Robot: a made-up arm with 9 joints. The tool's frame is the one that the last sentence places. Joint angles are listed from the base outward.
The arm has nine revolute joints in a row. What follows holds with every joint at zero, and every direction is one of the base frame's.
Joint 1 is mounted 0.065 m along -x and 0.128 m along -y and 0.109 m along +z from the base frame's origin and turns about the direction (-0.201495, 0.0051, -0.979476).
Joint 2 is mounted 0.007 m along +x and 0.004 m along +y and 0.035 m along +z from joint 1 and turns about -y.
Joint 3 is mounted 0.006 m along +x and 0.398 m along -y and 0.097 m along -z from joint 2 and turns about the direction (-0.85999, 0.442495, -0.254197).
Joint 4 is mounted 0.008 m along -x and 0.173 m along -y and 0.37 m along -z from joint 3 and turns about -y.
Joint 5 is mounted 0.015 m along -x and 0.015 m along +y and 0.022 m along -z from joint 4 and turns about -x.
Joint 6 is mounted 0.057 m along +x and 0.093 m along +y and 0.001 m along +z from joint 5 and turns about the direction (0.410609, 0.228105, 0.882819).
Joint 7 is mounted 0.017 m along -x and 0.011 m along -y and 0.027 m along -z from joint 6 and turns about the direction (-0.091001, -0.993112, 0.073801).
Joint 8 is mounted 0.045 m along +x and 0.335 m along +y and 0.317 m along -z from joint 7 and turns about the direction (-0.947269, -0.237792, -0.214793).
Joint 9 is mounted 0.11 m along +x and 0.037 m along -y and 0.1 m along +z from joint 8 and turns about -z.
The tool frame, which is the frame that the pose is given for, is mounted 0.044 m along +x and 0.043 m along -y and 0.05 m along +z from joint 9; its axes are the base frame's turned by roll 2.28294, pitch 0.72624 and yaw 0.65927 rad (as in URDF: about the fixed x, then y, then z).
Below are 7 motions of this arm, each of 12 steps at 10 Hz.
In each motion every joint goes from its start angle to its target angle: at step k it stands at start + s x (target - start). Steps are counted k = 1, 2, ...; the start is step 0. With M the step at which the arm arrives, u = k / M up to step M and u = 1 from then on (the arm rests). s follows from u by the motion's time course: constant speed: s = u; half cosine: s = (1 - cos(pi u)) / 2; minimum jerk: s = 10 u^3 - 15 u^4 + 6 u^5.
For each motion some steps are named. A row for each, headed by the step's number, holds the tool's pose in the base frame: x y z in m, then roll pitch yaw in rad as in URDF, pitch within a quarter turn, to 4 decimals.
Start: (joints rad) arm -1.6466 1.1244 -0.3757 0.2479 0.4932 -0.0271 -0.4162 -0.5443 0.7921
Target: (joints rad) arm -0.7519 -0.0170 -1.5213 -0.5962 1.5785 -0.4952 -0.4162 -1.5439 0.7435
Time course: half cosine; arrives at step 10
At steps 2, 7, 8, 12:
2: 0.1252 0.7567 0.1578 2.8447 -0.4357 1.7458
7: 0.2764 0.5193 -0.4103 -3.0129 0.0878 1.6701
8: 0.2827 0.4592 -0.4447 -2.9497 0.0956 1.6582
12: 0.2887 0.4121 -0.4596 -2.8998 0.0850 1.6441

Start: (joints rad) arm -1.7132 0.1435 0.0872 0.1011 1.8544 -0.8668 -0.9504 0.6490 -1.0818
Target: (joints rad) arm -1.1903 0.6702 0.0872 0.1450 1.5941 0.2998 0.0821 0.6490 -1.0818
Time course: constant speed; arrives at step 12
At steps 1, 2, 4, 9, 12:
1: 0.7621 0.4876 -0.4690 0.4359 0.3882 -0.1426
2: 0.7812 0.4729 -0.4857 0.3571 0.3749 -0.1992
4: 0.8117 0.4460 -0.5161 0.2063 0.3496 -0.2769
9: 0.8445 0.3936 -0.5628 -0.1031 0.3243 -0.2803
12: 0.8366 0.3679 -0.5610 -0.2215 0.3407 -0.1726

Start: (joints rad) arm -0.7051 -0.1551 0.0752 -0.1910 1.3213 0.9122 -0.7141 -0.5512 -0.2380
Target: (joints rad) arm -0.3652 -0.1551 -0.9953 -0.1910 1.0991 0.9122 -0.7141 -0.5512 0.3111
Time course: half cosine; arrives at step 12
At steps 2, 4, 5, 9, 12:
2: 0.0153 -0.8139 -0.7276 -1.5518 0.4979 -2.7235
4: -0.0473 -0.6768 -0.7714 -1.7048 0.5704 -2.8400
5: -0.0811 -0.5808 -0.7841 -1.8124 0.6139 -2.9309
9: -0.1502 -0.1952 -0.7078 -2.3020 0.7166 2.8828
12: -0.1517 -0.0908 -0.6475 -2.4600 0.7157 2.7189

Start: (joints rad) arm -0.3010 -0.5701 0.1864 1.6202 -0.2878 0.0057 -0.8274 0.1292 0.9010
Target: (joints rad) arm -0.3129 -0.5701 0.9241 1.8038 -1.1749 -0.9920 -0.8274 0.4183 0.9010
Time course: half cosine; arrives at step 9
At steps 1, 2, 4, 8, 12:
1: -0.1553 -0.3639 -0.3206 2.3806 0.5667 0.3443
2: -0.1685 -0.3806 -0.2929 2.3967 0.5793 0.3521
4: -0.2026 -0.4364 -0.1930 2.4387 0.6768 0.3617
8: -0.1978 -0.5077 -0.0129 2.2781 1.0458 0.1491
12: -0.1949 -0.5096 -0.0049 2.2449 1.0688 0.1143

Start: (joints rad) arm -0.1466 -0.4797 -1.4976 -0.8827 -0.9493 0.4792 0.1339 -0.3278 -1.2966
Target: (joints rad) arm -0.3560 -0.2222 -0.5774 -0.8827 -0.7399 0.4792 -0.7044 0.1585 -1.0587
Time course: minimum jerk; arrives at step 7
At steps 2, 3, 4, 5, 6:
2: 0.1439 -0.1653 0.2404 0.0884 -0.8917 -1.9884
3: 0.0848 -0.1254 0.1864 0.5756 -1.0407 -2.1570
4: 0.0211 -0.1055 0.1114 1.3190 -1.1174 -2.5353
5: -0.0220 -0.1101 0.0456 1.9343 -1.0781 -2.8451
6: -0.0402 -0.1195 0.0110 2.2103 -1.0312 -2.9542

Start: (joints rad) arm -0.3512 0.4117 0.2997 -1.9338 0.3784 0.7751 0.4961 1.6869 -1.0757
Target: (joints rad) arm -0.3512 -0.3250 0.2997 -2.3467 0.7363 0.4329 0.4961 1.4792 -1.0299
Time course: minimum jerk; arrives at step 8
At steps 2, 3, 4, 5, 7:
2: -0.1612 -0.1433 -0.2619 -2.6230 0.5700 -2.3862
3: -0.2436 -0.1900 -0.2341 -2.7116 0.3930 -2.3628
4: -0.3346 -0.2535 -0.1642 -2.8413 0.1767 -2.3162
5: -0.3963 -0.3151 -0.0640 -2.9923 -0.0188 -2.2524
7: -0.4220 -0.3788 0.0734 3.0849 -0.2139 -2.1571

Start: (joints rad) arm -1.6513 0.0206 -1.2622 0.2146 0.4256 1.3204 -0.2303 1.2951 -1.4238
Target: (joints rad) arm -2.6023 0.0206 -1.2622 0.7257 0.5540 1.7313 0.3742 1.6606 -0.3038
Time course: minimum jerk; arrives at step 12
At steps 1, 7, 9, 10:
1: -0.3735 -0.3118 -0.2038 0.0099 0.4700 2.4679
7: -0.2513 -0.3930 -0.2223 0.3915 -0.6894 -3.0815
9: -0.1988 -0.4013 -0.2463 0.4015 -1.1028 -2.7023
10: -0.1853 -0.4016 -0.2540 0.3554 -1.2123 -2.5449

